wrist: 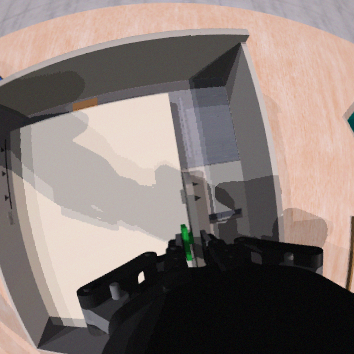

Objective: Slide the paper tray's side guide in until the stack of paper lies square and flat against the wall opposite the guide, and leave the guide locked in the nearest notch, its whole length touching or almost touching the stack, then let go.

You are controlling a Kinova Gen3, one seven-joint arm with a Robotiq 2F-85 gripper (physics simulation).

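Frame: origin at the arm's base, x left, y back, z up, level; centimetres.
Seen in the pictures: gripper, fingertip midpoint: (190, 240).
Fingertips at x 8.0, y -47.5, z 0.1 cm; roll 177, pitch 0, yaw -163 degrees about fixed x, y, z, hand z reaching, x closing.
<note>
Pixels of each thing's middle, then the offset from my fingertips to it. "pt": a spot on its surface instead. Level surfaces: height alone.
- grey paper tray, surface spot: (260, 125) pt dx -4.4, dy -12.0, dz +2.3 cm
- cream paper stack, body centre: (96, 227) dx +10.8, dy +1.3, dz -2.6 cm
- side guide, surface spot: (177, 132) pt dx +3.0, dy -11.5, dz -3.7 cm
- round wooden table, surface height: dz -5.6 cm
- tray floor, surface height: dz -3.7 cm
- small dark bar, surface spot: (226, 215) pt dx -5.1, dy -2.1, dz -5.0 cm
- orange mark, surface spot: (85, 104) pt dx +15.5, dy -13.6, dz -3.6 cm
- teal object, surface spot: (351, 122) pt dx -27.8, dy -20.9, dz -5.0 cm
The grey paper tray (260, 125) fills much of the wrist view. The cream paper stack (135, 130) lies flat in it, its left edge close to the left wall; any small gap there is hard to tell. The side guide (177, 132) runs along the stack's right edge, touching or almost touching it over the part that shows. Its near end is hidden by the gripper. My gripper (190, 240) is shut on the guide at its green tab (186, 237). Whether the guide sits in a notch cannot be seen.
The tray stands on a round wooden table (305, 100). To the right of the guide, the tray floor (215, 125) shows a small dark bar (226, 215). An orange mark (85, 104) is by the far wall. A teal object (351, 122) shows at the right edge.
</note>
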